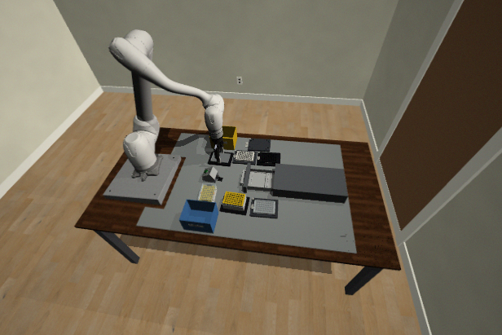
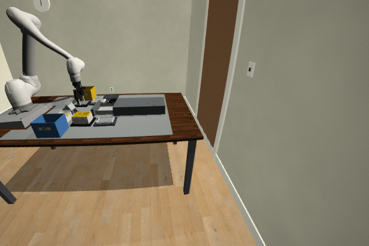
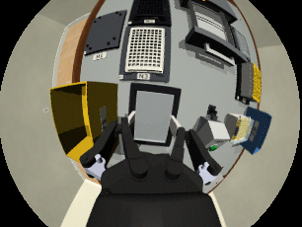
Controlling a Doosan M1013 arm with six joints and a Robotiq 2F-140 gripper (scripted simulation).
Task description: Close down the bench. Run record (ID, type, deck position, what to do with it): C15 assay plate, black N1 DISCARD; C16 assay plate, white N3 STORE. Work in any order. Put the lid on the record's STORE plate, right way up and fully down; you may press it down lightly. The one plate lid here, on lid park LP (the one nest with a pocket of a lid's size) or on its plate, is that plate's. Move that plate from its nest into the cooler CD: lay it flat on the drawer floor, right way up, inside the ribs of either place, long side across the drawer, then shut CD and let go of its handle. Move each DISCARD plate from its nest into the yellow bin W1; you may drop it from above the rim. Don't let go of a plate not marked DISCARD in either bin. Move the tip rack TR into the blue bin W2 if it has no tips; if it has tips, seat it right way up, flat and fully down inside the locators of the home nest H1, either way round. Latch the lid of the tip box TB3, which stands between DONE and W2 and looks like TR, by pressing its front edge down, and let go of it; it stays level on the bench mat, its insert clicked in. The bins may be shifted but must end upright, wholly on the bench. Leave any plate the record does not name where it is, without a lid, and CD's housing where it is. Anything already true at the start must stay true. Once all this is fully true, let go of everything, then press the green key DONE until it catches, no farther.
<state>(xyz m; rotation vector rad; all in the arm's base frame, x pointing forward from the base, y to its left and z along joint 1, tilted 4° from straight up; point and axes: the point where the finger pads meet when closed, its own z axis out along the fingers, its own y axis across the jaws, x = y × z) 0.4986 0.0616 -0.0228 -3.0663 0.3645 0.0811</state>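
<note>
Right now the plate lid is 20 mm below my hand. Also, from my hand: black lid park: 30 mm below; done key block: 70 mm behind, 160 mm to the right, 20 mm above; yellow bin W1: 30 mm ahead, 160 mm to the left.
</note>
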